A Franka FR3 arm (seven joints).
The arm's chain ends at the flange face. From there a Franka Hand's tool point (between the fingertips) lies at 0.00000 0.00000 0.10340 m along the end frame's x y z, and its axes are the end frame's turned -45 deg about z.
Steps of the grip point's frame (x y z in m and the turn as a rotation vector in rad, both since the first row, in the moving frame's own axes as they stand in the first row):
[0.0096 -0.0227 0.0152 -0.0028 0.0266 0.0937]
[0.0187 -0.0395 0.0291 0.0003 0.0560 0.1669]
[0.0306 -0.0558 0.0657 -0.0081 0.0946 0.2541]
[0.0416 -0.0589 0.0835 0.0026 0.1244 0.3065]
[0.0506 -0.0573 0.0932 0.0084 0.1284 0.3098]
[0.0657 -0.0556 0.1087 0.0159 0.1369 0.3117]
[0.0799 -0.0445 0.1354 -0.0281 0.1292 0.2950]
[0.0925 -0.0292 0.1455 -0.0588 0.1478 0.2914]
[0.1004 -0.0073 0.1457 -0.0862 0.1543 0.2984]
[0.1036 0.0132 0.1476 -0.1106 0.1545 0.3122]
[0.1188 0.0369 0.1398 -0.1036 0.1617 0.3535]
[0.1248 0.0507 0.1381 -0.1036 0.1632 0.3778]
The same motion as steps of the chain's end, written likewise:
[-0.0115 -0.0212 0.0152 0.0168 0.0208 0.0937]
[-0.0191 -0.0374 0.0293 0.0398 0.0394 0.1669]
[-0.0260 -0.0558 0.0662 0.0612 0.0726 0.2541]
[-0.0224 -0.0633 0.0843 0.0898 0.0861 0.3065]
[-0.0149 -0.0678 0.0940 0.0967 0.0849 0.3098]
[-0.0033 -0.0762 0.1097 0.1080 0.0856 0.3117]
[0.0126 -0.0824 0.1363 0.0715 0.1112 0.2950]
[0.0290 -0.0818 0.1468 0.0629 0.1461 0.2914]
[0.0479 -0.0739 0.1473 0.0482 0.1701 0.2984]
[0.0631 -0.0638 0.1494 0.0310 0.1875 0.3122]
[0.0905 -0.0572 0.1417 0.0411 0.1876 0.3535]
[0.1044 -0.0518 0.1400 0.0421 0.1887 0.3778]

